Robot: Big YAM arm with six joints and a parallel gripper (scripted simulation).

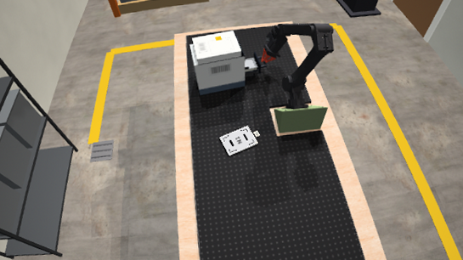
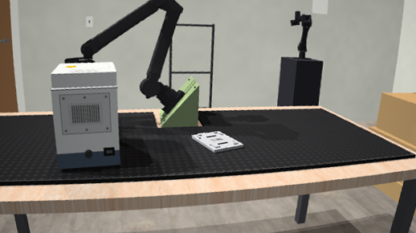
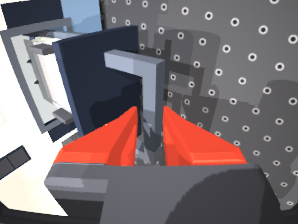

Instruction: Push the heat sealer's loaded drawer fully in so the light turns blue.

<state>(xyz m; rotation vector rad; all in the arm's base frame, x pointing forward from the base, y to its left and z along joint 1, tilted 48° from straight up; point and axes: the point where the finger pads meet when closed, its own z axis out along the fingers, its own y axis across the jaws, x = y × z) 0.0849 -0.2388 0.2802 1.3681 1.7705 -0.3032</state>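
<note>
Right now the dark sealer drawer is 110 mm ahead of my hand and 10 mm below it. Round my hand: white tag: 150 mm ahead, 430 mm to the left, 90 mm below.
</note>
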